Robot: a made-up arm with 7 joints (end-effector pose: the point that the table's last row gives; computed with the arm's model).
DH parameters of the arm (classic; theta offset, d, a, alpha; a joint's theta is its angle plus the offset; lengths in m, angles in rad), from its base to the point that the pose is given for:
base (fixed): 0 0.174 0 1.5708
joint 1: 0 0.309 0.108 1.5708
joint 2: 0 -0.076 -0.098 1.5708
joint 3: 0 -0.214 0.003 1.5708
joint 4: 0 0.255 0.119 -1.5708
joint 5: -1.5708 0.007 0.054 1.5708
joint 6: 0 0.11 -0.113 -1.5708
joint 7: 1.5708 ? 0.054 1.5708
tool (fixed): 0 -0.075 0 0
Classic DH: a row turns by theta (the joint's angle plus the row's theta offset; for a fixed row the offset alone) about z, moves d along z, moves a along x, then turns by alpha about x.
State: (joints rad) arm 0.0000 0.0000 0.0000 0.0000 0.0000 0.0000 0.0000
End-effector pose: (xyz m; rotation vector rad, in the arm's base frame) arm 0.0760 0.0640 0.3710 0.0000 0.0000 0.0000
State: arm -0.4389 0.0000 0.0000 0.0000 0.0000 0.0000 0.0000
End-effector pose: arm 0.1525 0.0640 0.3200 0.0000 0.4389 0.0000
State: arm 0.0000 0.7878 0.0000 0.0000 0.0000 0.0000 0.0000
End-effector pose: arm 0.3498 -0.0232 0.3710 0.0000 0.0000 -0.7878
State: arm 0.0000 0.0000 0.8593 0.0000 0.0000 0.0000 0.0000
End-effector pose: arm 0.1447 0.0640 0.2790 0.0000 0.8593 0.0000
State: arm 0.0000 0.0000 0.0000 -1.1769 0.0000 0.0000 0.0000
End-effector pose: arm 0.5792 -0.3559 0.3710 0.0000 0.0000 -1.1769
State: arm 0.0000 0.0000 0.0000 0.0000 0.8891 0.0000 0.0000
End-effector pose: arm -0.0073 0.0640 0.4641 0.0000 0.8891 0.0000
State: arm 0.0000 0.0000 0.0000 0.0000 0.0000 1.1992 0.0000
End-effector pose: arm 0.0760 -0.4806 -0.0497 -1.1992 0.0000 0.0000
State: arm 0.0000 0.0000 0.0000 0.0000 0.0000 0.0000 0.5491
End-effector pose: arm 0.0289 0.0640 0.3538 0.0000 0.5491 0.0000
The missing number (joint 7, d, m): 0.58
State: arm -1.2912 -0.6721 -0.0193 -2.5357 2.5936 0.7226 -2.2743
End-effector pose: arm 0.8063 -0.6785 -0.1798 -0.2990 0.7637 -1.4810
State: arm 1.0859 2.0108 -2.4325 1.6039 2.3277 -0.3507 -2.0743
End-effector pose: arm 0.4075 -0.5642 0.0686 -1.9253 0.0335 -1.8236
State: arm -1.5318 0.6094 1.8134 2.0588 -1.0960 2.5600 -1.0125
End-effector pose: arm -0.2940 -0.0690 -0.0789 -0.3164 0.5579 0.3762
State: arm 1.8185 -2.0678 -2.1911 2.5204 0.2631 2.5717 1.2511
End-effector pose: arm -0.3090 -0.8463 0.2479 -1.9414 1.1278 -0.2068
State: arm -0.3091 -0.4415 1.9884 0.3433 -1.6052 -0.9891 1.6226
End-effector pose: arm 0.3171 -0.1500 0.5688 1.1424 2.2134 1.0534
